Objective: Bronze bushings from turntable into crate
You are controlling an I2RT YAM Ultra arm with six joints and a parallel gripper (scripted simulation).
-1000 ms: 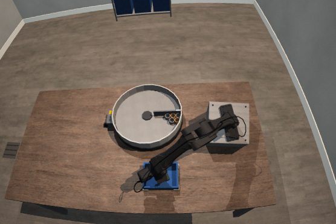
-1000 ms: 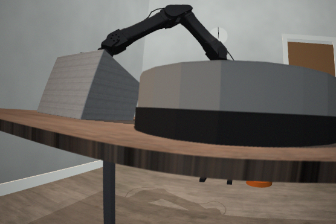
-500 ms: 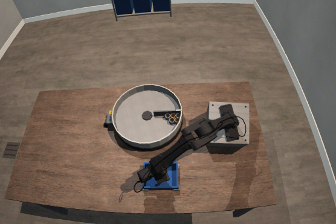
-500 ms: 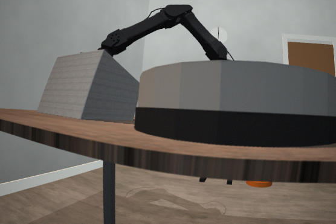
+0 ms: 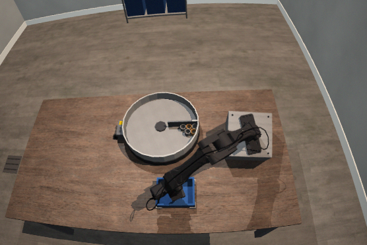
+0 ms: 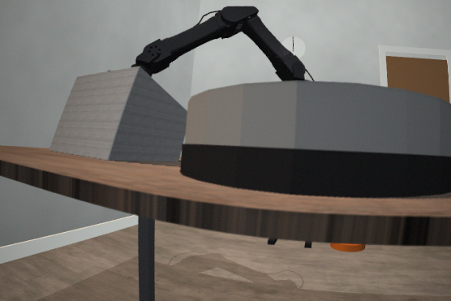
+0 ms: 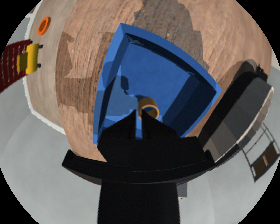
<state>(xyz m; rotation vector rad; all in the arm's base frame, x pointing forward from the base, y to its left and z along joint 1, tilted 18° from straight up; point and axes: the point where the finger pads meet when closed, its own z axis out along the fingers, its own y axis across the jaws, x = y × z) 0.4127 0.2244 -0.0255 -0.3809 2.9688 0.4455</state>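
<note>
My hand is 1 cm to the left of the blue crate and 1 cm above it. Also, from my hand: grey turntable 4 cm ahead, 40 cm to the right, 2 cm above.
</note>
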